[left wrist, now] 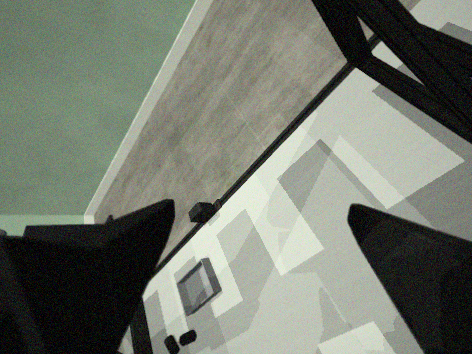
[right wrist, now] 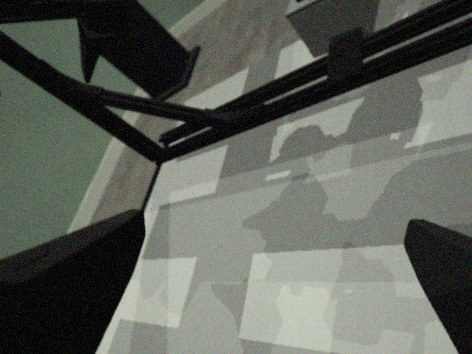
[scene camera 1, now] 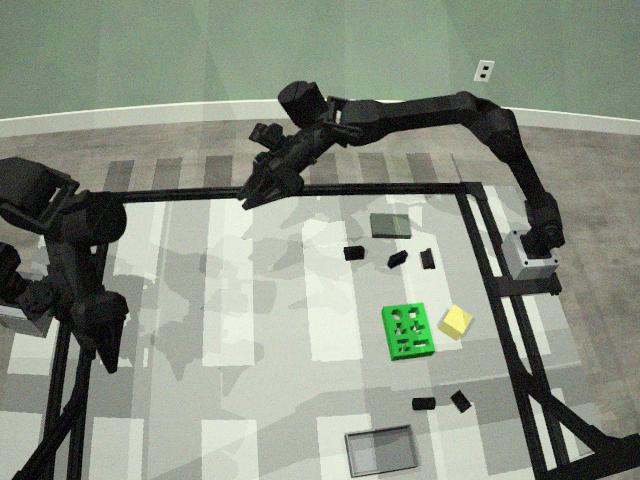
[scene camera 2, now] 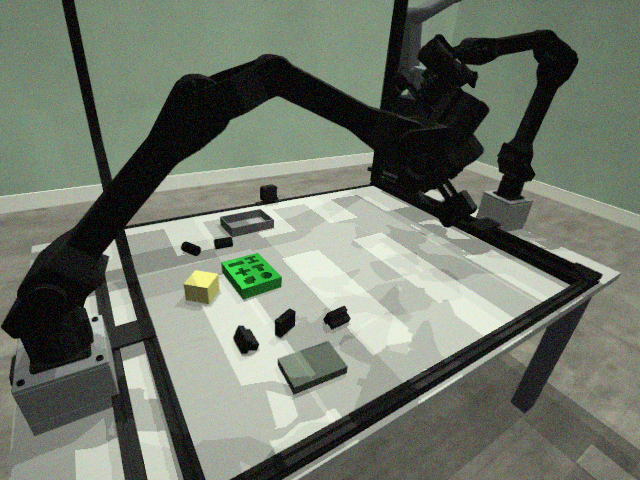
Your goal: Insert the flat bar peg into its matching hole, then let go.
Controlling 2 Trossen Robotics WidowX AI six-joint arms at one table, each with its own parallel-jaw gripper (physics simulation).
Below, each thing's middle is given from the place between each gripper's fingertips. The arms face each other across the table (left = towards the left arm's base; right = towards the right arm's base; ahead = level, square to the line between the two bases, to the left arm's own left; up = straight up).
Now: right hand 9 cm short of the grey slab (scene camera 2: 312,366), 33 cm to the left of it and 22 cm above it. From my right hand the other things lie so: green block with shaped holes (scene camera 1: 409,337): 18 cm behind, 30 cm to the right, 22 cm below; then grey tray (scene camera 1: 395,445): 41 cm behind, 20 cm to the right, 22 cm below; then yellow cube (scene camera 2: 201,287): 18 cm behind, 41 cm to the right, 21 cm below.
Now: left hand 410 mm to the left of the grey tray, 270 mm above it and 110 mm past it. The rest, counted from my left hand: green block with shaped holes 510 mm to the right, 270 mm below, 120 mm ahead; yellow cube 610 mm to the right, 260 mm below, 120 mm ahead; grey slab 540 mm to the right, 390 mm ahead, 270 mm below.
